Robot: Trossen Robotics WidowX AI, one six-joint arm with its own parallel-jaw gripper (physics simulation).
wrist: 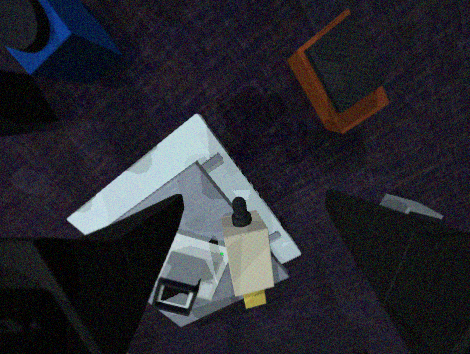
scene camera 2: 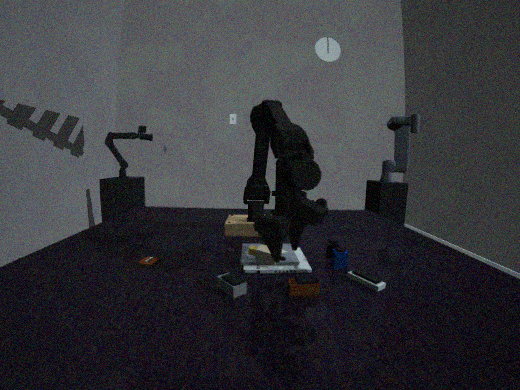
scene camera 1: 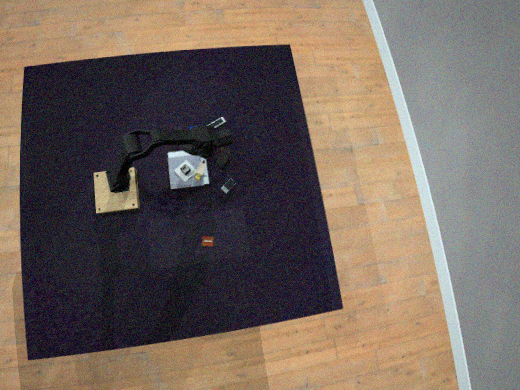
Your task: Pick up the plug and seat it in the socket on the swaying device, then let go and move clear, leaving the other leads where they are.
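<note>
The plug is a beige block with a yellow tip and a black cable end. It lies on the grey top plate of the device, whose white base shows below, offset from the plate. The socket is a black-rimmed opening on a white housing beside the plug. My gripper is open. In the wrist view its fingertips stand wide on both sides of the plug, which is not held. In scene camera 1 the fingertips are hard to make out.
Around the device stand an orange block, a blue block, a grey block and a white block. A flat orange piece lies farther off. The arm stands on a wooden base.
</note>
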